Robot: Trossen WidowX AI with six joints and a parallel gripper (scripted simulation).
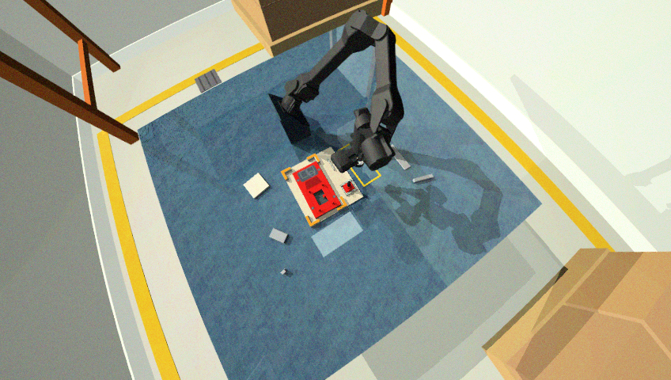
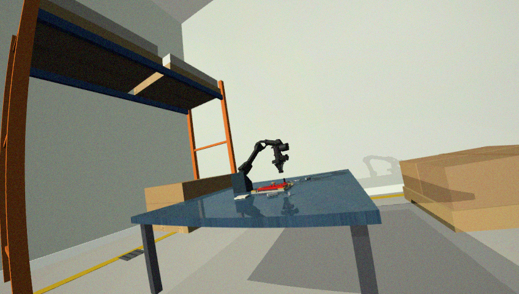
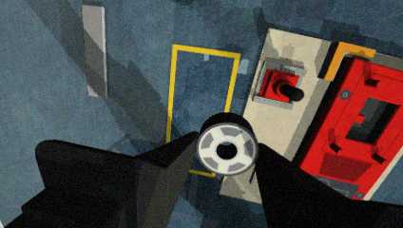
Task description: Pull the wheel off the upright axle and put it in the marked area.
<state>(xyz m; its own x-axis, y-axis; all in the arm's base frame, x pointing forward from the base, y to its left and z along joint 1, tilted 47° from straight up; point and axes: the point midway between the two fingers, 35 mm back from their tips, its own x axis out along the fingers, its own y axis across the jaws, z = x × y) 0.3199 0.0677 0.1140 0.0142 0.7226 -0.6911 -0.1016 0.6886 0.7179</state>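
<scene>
Now: gripper tip 4 cm short of the dark upright axle, 6 cm to the left of it and 8 cm above it. Round my gripper tip: small cube: 20 cm ahead, 40 cm to the right, 10 cm below; white tile: 14 cm behind, 37 cm to the right, 11 cm below; wheel: right at my gripper tip.
</scene>
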